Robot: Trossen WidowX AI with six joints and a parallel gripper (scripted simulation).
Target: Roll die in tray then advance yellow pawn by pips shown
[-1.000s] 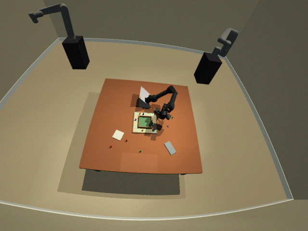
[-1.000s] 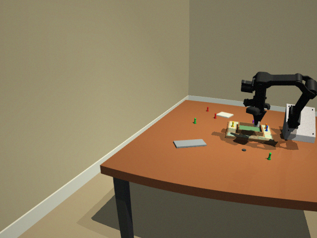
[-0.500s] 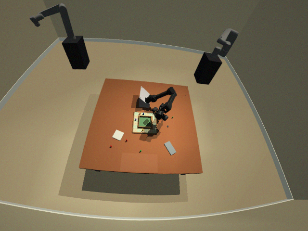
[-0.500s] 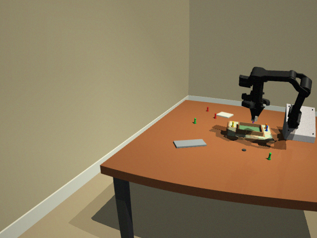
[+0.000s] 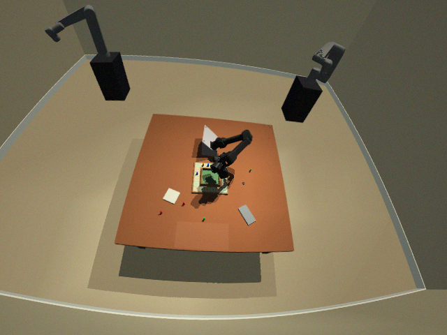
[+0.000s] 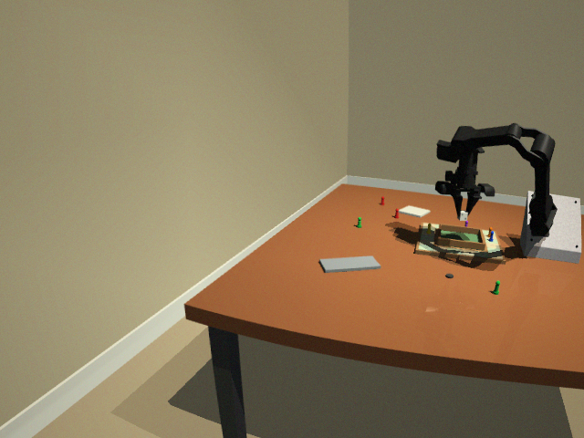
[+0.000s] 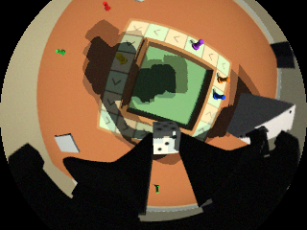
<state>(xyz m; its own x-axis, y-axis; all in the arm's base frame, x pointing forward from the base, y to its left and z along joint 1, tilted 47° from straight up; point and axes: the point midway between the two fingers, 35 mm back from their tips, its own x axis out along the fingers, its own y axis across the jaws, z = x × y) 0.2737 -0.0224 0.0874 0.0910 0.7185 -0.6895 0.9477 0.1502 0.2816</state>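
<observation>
My gripper tip is now 10 cm short of the yellow pawn, 9 cm to the left of it and 8 cm above it. From my gripper tip the other things lie so: blue pawn (12 cm behind, 8 cm to the right, 8 cm below); white die (right at my gripper tip); green tray (1 cm behind, 6 cm to the right, 10 cm below).
</observation>
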